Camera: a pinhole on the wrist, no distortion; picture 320 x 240 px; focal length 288.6 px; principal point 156.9 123.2 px. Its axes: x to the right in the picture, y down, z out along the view. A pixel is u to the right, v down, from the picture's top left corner.
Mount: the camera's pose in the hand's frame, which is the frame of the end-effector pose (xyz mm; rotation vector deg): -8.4 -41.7 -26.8 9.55 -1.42 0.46
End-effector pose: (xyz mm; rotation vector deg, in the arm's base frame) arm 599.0 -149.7 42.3 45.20 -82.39 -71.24
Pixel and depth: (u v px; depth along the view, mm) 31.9 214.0 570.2
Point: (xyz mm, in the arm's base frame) 137.9 268.1 42.4
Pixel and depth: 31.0 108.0 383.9
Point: 298.5 86.9 -106.8
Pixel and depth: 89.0 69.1 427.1
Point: 239.6 18.6 -149.1
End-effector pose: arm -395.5 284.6 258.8 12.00 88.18 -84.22
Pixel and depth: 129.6 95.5 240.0
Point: -344.8 101.6 394.4
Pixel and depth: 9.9 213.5 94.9
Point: -348.6 245.8 333.5
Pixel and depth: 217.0 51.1 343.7
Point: -399.8 -41.7 399.9
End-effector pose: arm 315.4 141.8 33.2 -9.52 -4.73 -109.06
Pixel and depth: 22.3 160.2 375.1
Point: 349.7 389.0 346.7
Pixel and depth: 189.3 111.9 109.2
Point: 260.7 173.1 114.4
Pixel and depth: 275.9 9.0 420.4
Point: 33.0 137.9 424.2
